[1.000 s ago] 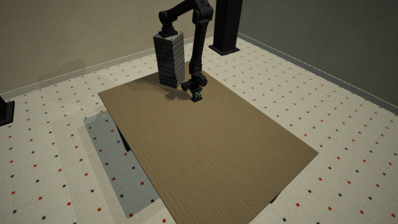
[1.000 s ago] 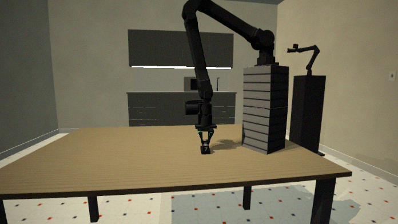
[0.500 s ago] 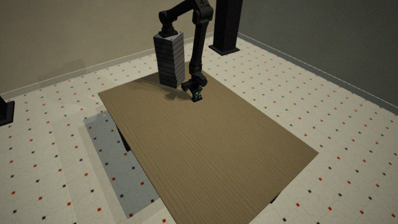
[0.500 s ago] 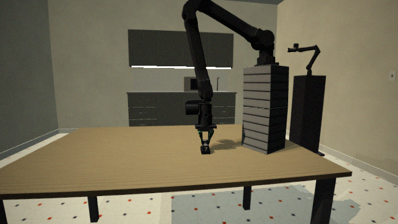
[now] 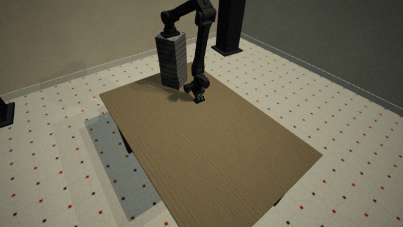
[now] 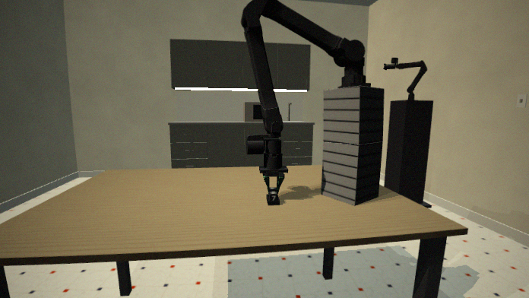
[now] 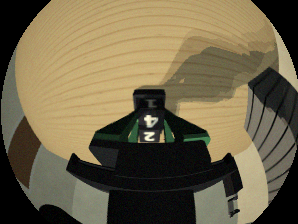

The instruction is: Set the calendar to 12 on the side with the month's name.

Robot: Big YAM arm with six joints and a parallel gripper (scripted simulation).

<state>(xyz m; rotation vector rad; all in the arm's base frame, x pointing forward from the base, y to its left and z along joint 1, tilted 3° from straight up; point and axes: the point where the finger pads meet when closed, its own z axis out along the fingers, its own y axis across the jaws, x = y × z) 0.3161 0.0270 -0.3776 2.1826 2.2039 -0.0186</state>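
My hand is 30 mm above the black calendar tray and 20 mm to the right of it.
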